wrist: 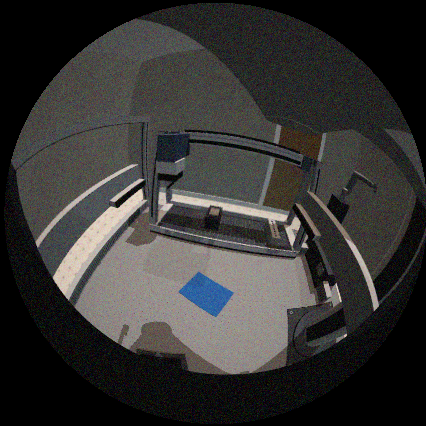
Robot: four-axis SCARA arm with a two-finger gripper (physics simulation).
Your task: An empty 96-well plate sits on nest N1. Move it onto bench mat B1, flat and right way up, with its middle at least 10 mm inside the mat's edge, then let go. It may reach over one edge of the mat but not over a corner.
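Seen in the pictures: gripper, fingertip midpoint: (pixel 219 182); arm's base, link origin: (pixel 313 332).
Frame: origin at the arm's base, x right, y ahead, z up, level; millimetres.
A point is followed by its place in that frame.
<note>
The blue bench mat (pixel 206 294) {x 188, y 481, z 15 mm} lies flat on the light bench in the lower middle of the wrist view, and no plate shows on it. My gripper (pixel 219 182) {x 82, y 484, z 479 mm} is open, with its two dark finger bars wide apart at left and right and no plate visible between them. The mat shows below the gap between the fingers in the picture. I cannot make out the 96-well plate or nest N1 in this view.
A gantry-framed instrument (pixel 225 243) {x 450, y 445, z 47 mm} with a dark deck stands behind the mat; a small dark box (pixel 214 215) {x 537, y 522, z 134 mm} is on its deck. A dark device with a round top (pixel 298 322) {x 72, y 98, z 19 mm} stands at the lower right. Long panels flank both sides.
</note>
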